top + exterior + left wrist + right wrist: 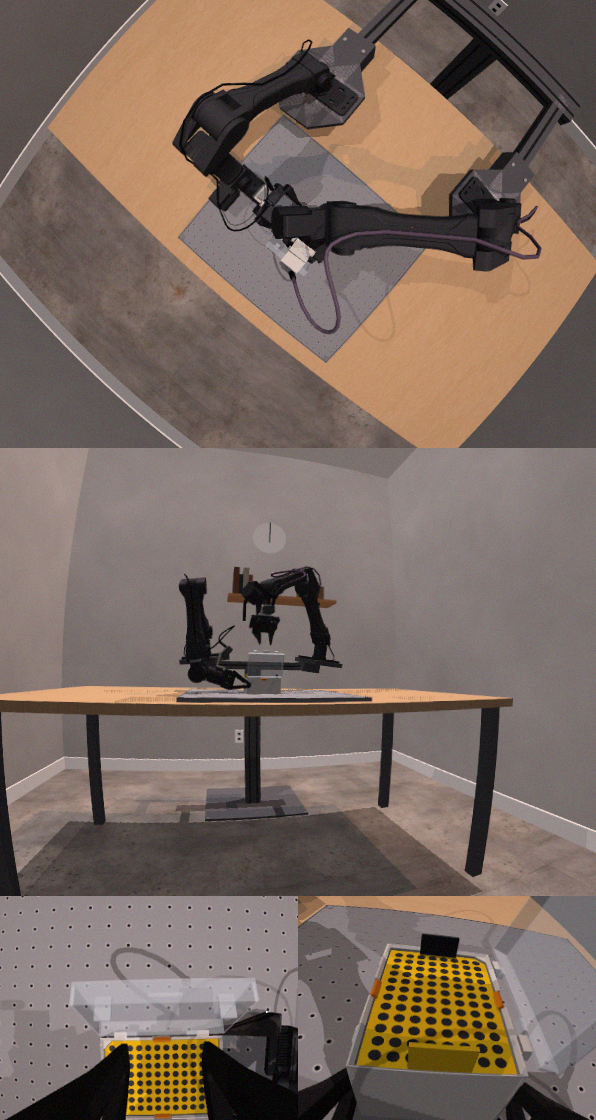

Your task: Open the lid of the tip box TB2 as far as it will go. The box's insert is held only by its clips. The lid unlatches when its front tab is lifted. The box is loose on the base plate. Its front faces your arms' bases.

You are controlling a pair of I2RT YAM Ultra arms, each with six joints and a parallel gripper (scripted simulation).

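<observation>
My right hand is 5 cm to the right of the holed insert and 3 cm below it. Also, from my right hand: tip box: 1 cm ahead, 5 cm to the left, 4 cm above.
</observation>
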